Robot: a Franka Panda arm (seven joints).
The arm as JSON. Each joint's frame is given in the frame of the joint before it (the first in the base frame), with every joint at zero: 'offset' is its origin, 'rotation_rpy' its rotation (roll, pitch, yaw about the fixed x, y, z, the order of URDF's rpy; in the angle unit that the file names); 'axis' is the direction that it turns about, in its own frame. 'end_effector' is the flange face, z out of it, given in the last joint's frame.
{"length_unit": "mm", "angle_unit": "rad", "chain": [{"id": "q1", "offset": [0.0, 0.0, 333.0], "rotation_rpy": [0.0, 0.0, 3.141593], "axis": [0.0, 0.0, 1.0]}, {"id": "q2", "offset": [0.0, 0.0, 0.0], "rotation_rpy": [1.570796, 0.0, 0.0], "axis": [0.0, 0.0, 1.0]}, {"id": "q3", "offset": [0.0, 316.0, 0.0], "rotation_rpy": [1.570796, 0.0, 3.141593], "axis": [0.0, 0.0, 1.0]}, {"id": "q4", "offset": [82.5, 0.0, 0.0], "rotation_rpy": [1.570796, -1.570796, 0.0], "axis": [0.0, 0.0, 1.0]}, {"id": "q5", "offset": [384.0, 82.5, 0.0], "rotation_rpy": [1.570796, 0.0, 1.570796], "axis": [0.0, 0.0, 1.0]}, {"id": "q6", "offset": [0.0, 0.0, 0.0], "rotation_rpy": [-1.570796, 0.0, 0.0], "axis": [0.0, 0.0, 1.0]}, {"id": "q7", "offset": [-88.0, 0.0, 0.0], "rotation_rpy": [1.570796, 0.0, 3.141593], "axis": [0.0, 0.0, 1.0]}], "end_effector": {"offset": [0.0, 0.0, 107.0], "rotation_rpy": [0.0, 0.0, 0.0]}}
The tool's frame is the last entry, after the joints.
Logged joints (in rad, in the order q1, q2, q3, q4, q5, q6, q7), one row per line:
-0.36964, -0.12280, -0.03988, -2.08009, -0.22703, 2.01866, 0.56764
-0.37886, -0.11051, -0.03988, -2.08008, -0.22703, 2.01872, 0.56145
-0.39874, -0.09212, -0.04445, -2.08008, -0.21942, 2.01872, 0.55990
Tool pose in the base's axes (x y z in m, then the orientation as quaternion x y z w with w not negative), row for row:
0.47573, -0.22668, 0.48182, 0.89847, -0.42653, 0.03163, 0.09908
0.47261, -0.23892, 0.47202, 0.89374, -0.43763, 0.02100, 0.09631
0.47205, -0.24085, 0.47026, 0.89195, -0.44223, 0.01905, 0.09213
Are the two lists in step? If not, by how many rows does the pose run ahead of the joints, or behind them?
The pose runs 1 row ahead of the joints: the pose in row i belongs to the joints in row i + 1.
